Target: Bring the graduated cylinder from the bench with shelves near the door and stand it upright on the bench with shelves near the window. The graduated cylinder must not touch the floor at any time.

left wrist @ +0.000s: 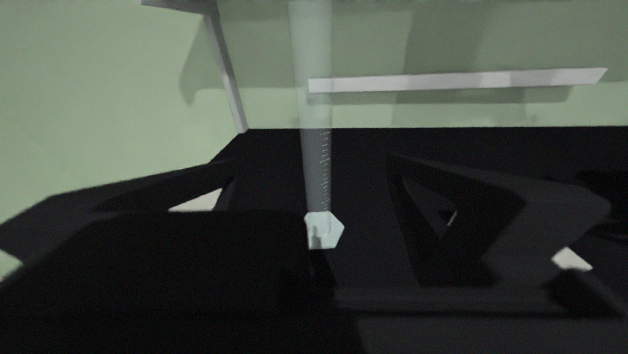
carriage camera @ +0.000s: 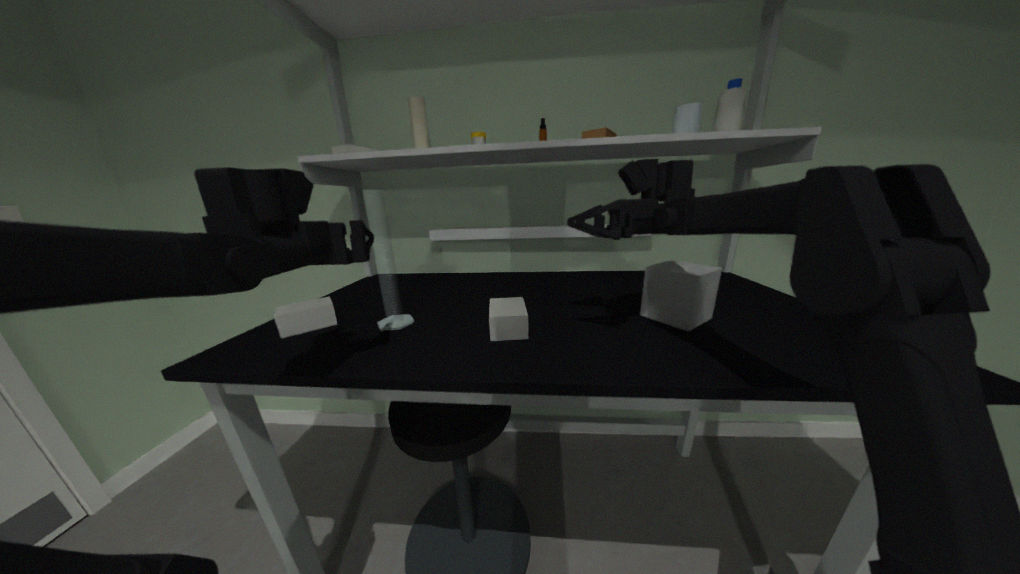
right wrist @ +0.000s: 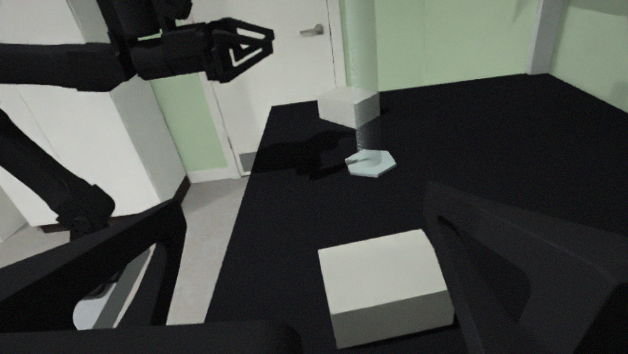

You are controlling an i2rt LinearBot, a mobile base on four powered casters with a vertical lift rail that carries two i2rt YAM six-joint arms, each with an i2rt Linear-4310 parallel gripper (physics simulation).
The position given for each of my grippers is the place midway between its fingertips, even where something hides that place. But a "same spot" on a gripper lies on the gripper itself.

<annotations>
My left gripper shows in the left wrist view, in the carriage camera view [348, 237] and in the right wrist view. My right gripper shows in the carriage camera view and in the right wrist view; in the left wrist view it is out of frame. One and the same spot on my left gripper: [right wrist: 224, 32] is [left wrist: 508, 177]. The same spot on my right gripper: [right wrist: 569, 266] is [carriage camera: 598, 207].
</annotations>
